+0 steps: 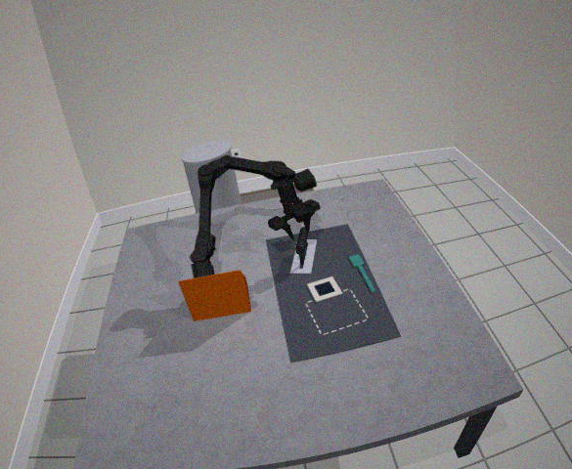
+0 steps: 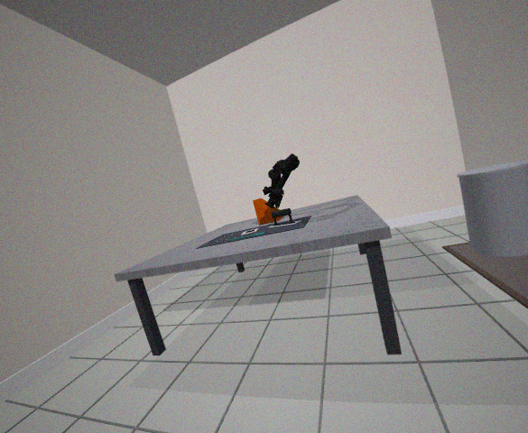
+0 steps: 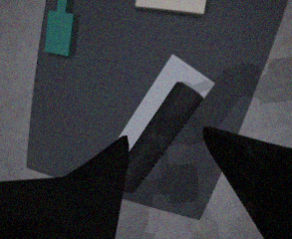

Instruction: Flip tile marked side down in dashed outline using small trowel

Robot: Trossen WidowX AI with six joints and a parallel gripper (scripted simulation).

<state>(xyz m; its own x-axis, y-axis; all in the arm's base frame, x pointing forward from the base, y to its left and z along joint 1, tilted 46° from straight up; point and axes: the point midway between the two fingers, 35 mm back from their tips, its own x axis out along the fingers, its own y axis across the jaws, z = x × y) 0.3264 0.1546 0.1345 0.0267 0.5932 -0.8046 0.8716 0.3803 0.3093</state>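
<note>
Now: the dark mat 15 cm to the right of my gripper tip, 12 cm below it and 7 cm ahead of it. From my gripper tip the other things lie so: teal trowel 20 cm ahead, 11 cm to the right, 10 cm below; beige square tile 19 cm to the right, 10 cm below, 6 cm ahead.
</note>
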